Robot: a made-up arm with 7 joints.
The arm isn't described. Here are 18 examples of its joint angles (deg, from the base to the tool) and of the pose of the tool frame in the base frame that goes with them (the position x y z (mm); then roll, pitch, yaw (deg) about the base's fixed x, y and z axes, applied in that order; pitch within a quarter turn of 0, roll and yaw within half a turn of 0).
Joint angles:
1: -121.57 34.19 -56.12 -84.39 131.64 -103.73 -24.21
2: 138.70 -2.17 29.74 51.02 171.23 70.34 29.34
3: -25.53 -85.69 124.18 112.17 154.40 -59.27 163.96
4: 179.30 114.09 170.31 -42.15 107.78 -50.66 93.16
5: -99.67 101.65 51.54 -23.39 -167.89 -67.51 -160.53
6: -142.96 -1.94 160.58 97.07 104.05 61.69 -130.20
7: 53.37 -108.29 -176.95 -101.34 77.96 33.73 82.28
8: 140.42 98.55 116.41 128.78 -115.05 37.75 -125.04
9: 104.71 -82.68 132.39 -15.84 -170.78 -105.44 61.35
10: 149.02 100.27 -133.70 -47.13 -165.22 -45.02 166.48
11: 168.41 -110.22 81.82 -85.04 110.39 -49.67 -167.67
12: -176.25 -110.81 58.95 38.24 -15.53 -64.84 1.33
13: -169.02 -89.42 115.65 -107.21 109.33 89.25 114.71
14: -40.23 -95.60 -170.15 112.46 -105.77 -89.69 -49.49
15: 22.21 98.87 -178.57 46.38 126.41 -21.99 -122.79
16: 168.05 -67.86 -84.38 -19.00 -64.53 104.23 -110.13
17: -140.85 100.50 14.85 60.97 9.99 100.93 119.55
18: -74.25 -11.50 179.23 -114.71 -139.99 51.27 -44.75
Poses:
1: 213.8 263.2 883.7 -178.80 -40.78 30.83
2: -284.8 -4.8 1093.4 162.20 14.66 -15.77
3: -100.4 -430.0 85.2 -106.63 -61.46 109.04
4: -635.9 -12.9 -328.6 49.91 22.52 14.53
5: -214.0 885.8 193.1 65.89 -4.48 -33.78
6: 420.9 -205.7 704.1 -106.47 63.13 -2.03
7: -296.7 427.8 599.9 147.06 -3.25 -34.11
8: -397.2 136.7 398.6 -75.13 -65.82 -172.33
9: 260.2 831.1 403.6 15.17 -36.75 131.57
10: -773.2 -214.3 -96.7 -61.52 -44.63 -74.60
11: 571.1 -335.7 64.0 -122.01 -27.57 63.39
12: 852.5 169.4 57.1 -41.19 -19.85 45.49
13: 255.9 -431.9 380.3 19.37 -19.24 168.98
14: -290.1 -70.3 -104.0 -125.43 60.50 174.80
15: 778.2 -324.9 510.2 168.89 -40.33 149.65
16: 780.2 277.8 558.4 -22.24 30.18 84.45
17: -331.8 447.9 -188.7 -85.62 11.98 65.83
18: 115.4 321.6 606.3 18.63 40.24 -124.26
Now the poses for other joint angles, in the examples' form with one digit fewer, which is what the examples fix.
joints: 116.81 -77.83 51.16 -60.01 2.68 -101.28 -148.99
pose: 545 465 168 48.7 -56.9 -153.1
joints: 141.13 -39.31 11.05 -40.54 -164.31 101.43 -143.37
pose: 580 405 663 -18.3 13.1 61.7
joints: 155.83 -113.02 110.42 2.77 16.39 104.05 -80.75
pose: 680 390 -118 43.5 -54.8 97.5
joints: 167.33 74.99 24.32 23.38 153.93 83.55 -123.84
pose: -883 -95 432 170.6 9.2 126.3
